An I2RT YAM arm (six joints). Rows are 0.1 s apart.
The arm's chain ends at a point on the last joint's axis. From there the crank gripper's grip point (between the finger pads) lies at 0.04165 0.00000 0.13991 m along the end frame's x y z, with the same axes.
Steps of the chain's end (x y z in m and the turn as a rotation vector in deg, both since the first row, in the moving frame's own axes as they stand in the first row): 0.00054 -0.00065 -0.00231 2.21 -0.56 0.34; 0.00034 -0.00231 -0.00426 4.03 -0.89 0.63; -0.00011 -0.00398 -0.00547 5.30 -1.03 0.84; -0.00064 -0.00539 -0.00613 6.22 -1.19 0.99; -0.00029 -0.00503 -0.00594 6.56 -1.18 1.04; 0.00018 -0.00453 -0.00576 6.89 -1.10 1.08; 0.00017 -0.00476 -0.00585 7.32 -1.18 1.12; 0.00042 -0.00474 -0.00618 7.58 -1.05 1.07; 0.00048 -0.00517 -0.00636 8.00 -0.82 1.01
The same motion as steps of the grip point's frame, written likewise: -0.00081 -0.00581 -0.00201 2.21 -0.56 0.34; -0.00178 -0.01172 -0.00396 4.03 -0.89 0.63; -0.00254 -0.01635 -0.00531 5.30 -1.03 0.84; -0.00342 -0.01990 -0.00608 6.22 -1.19 0.99; -0.00304 -0.02033 -0.00599 6.56 -1.18 1.04; -0.00236 -0.02060 -0.00595 6.89 -1.10 1.08; -0.00255 -0.02185 -0.00611 7.32 -1.18 1.12; -0.00198 -0.02249 -0.00661 7.58 -1.05 1.07; -0.00135 -0.02397 -0.00709 8.00 -0.82 1.01
